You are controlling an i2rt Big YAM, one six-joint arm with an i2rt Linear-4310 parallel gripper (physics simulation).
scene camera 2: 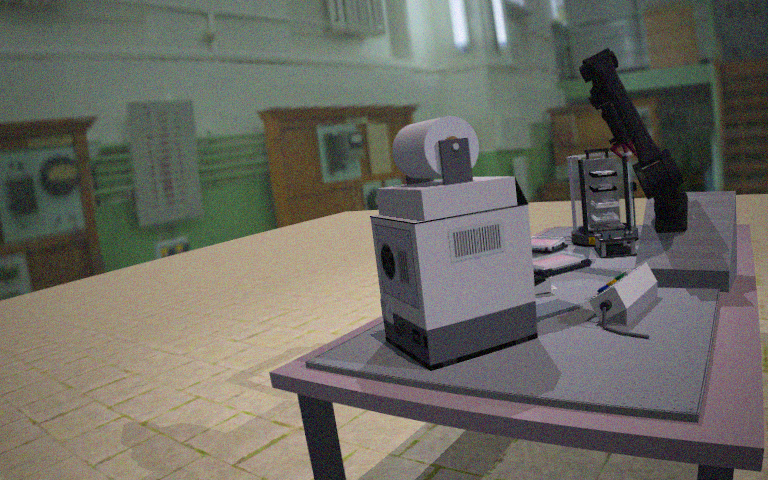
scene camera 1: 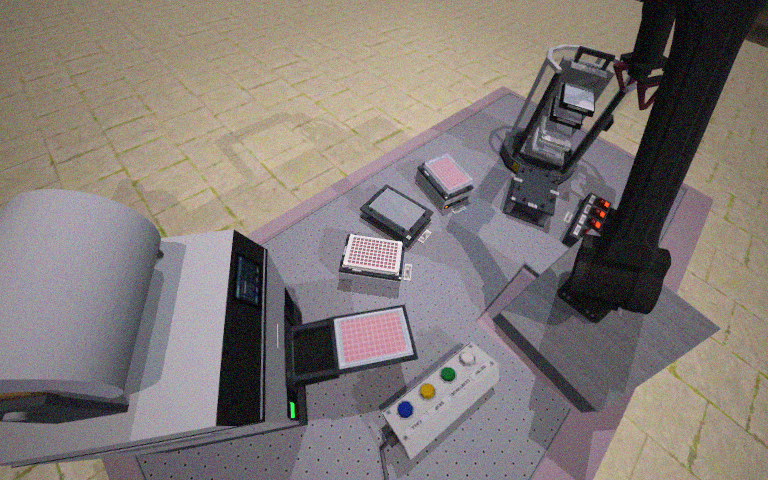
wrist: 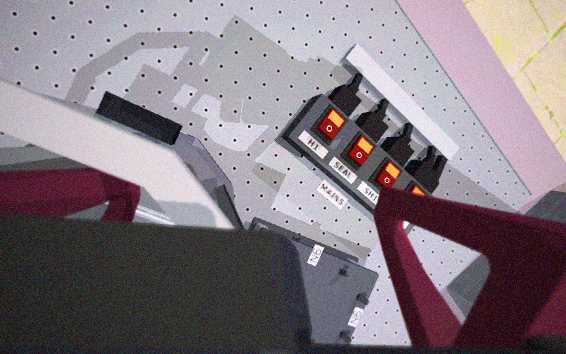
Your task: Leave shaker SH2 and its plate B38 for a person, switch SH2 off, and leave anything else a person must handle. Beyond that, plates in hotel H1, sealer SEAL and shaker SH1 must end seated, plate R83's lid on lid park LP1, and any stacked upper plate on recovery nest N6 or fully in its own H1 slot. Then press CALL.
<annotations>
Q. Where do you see a button box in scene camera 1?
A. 415, 419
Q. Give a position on a plate hotel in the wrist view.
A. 121, 138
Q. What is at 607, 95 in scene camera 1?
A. A plate hotel.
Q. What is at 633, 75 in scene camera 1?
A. The gripper.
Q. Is the gripper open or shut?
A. Open.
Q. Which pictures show the grey lid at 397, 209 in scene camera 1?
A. Scene camera 1 only.
</annotations>
